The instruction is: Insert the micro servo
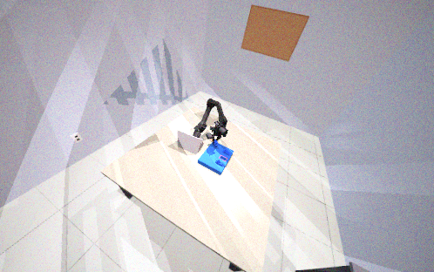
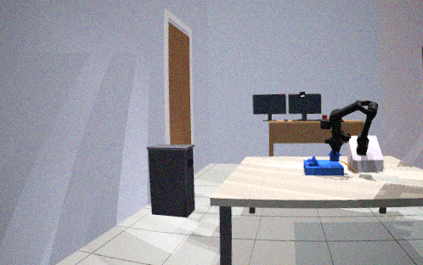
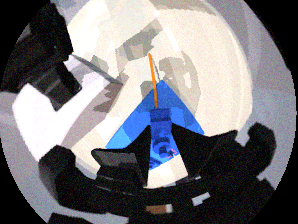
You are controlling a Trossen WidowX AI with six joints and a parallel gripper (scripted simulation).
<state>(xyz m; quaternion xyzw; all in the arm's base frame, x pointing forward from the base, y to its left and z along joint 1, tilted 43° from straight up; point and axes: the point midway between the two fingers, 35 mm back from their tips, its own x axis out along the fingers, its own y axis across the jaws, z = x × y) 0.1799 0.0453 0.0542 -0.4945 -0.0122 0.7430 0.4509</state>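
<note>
My gripper tip is now 10 cm above the blue deck, 8 cm to the left of it and 4 cm short of it.
</note>
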